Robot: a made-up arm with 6 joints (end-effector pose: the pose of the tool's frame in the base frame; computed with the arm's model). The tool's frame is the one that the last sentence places. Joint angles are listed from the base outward.
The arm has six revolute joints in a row. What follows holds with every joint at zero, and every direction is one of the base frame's.
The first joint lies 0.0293 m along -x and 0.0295 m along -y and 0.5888 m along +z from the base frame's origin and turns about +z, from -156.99 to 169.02 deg.
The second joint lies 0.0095 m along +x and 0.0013 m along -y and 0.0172 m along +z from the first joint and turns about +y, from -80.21 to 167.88 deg.
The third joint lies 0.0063 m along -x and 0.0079 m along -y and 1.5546 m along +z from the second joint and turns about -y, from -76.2 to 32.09 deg.
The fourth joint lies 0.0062 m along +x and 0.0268 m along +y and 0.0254 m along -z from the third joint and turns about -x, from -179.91 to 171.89 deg.
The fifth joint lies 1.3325 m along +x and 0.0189 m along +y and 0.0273 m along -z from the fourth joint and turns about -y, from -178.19 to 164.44 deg.
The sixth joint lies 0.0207 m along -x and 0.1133 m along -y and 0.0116 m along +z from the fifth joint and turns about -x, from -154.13 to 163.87 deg.
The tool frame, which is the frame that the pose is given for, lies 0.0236 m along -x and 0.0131 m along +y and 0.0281 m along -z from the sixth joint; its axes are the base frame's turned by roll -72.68, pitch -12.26 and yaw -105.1 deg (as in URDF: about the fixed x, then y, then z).
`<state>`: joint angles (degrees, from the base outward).
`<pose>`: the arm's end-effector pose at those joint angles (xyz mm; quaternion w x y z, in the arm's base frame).
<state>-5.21 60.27 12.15 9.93 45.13 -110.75</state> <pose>2134.3 -287.1 395.3 0.5827 0.0668 0.8060 -0.0800</pose>
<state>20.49 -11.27 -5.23 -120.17 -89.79 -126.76</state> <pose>967.5 388.7 2172.0 0.3457 0.1759 -0.5506 -0.7392</pose>
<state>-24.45 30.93 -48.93 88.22 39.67 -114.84</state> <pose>945.0 -486.9 689.2 0.2638 -0.4203 0.8680 -0.0192</pose>
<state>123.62 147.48 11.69 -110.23 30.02 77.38</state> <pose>-29.8 -229.4 -1526.3 0.1827 0.8072 0.2926 0.4790</pose>
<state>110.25 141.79 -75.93 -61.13 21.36 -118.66</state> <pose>-25.8 -7.6 250.3 0.0876 -0.1669 0.3534 -0.9163</pose>
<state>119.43 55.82 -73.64 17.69 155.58 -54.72</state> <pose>-162.3 326.0 456.6 0.6448 -0.5169 0.2178 0.5192</pose>
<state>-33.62 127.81 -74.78 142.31 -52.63 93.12</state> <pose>48.4 62.8 121.6 0.6788 -0.0963 -0.7104 0.1590</pose>
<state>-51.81 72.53 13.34 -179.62 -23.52 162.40</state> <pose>1386.5 -1614.5 -72.6 0.0810 -0.1928 0.8039 -0.5567</pose>
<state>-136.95 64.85 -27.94 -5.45 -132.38 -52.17</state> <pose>-1024.2 -895.3 -96.6 0.0488 0.1626 0.3884 0.9057</pose>
